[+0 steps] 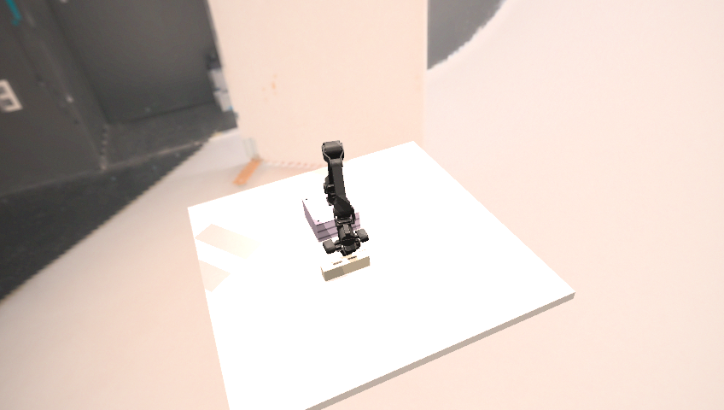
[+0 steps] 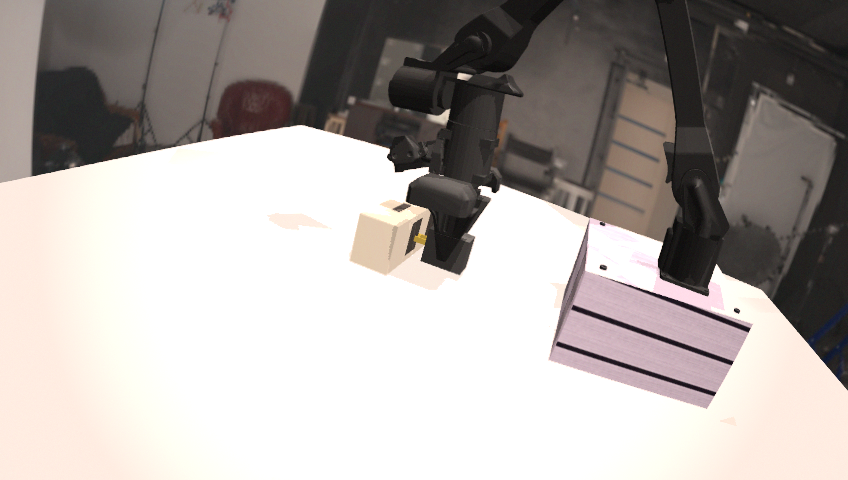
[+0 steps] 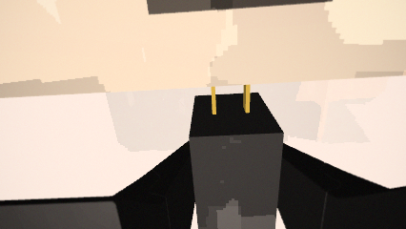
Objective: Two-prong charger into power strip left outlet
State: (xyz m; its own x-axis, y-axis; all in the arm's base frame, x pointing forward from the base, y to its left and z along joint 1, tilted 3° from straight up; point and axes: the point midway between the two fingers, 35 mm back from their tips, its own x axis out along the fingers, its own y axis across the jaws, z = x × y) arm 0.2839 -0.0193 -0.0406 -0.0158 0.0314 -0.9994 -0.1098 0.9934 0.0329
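The black two-prong charger lies 2 cm ahead of my gripper tip and 1 cm above it.
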